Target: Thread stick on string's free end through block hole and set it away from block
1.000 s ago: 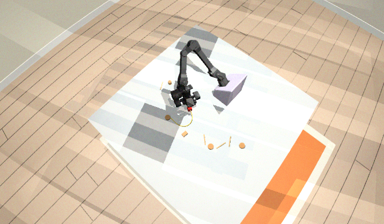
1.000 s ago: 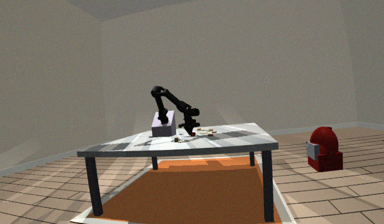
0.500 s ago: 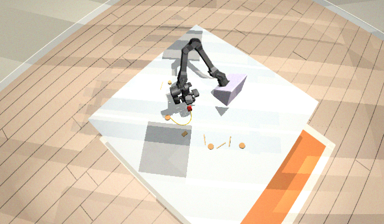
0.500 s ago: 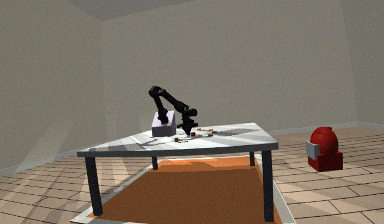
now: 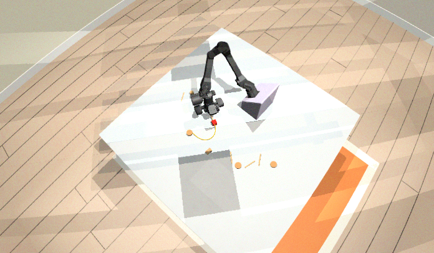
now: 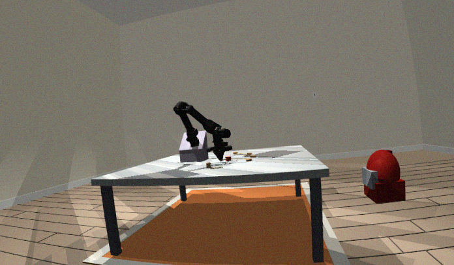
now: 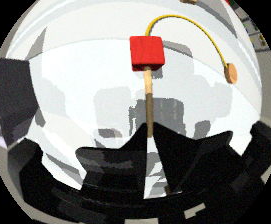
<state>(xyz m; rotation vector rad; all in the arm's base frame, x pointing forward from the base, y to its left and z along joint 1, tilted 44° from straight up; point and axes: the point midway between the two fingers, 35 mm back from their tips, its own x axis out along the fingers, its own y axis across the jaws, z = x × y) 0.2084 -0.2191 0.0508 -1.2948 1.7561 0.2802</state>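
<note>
The red cube is 4 cm ahead of my gripper tip, 7 cm to the left of it and 1 cm above it. Also, from my gripper tip: wooden spool: 5 cm behind, 19 cm to the right, 1 cm above; round wooden button: 19 cm ahead, 2 cm to the right; thin wooden stick: 2 cm ahead, 4 cm to the left, 1 cm above.
</note>
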